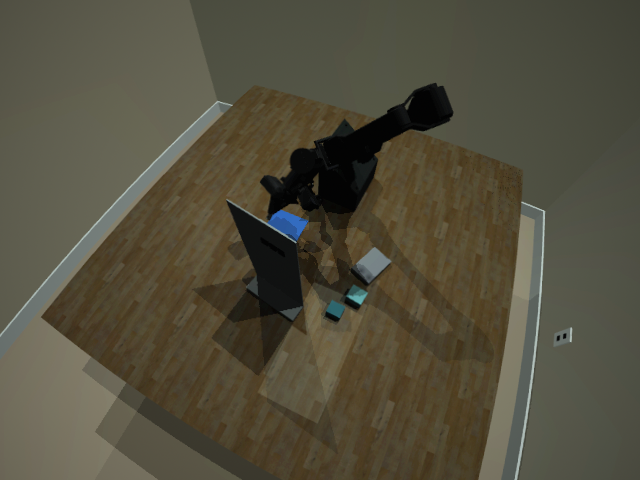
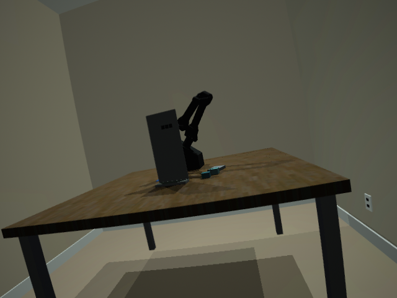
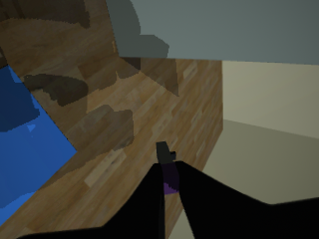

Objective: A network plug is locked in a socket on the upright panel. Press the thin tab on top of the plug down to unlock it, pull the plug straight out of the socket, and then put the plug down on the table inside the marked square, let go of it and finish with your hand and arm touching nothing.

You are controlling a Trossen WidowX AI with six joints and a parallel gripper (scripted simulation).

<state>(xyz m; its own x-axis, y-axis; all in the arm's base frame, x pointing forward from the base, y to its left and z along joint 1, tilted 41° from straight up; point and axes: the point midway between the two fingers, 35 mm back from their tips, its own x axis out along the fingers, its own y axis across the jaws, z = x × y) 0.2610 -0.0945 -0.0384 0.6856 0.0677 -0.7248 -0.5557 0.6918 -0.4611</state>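
Right now my gripper tip is 150 mm above the blue marked square and 60 mm past it. The rest, counted from my gripper tip: upright panel 150 mm ahead, 90 mm to the left, 20 mm above; then flat grey tile 310 mm to the left, 150 mm below, 40 mm behind; then network plug right at my gripper tip.
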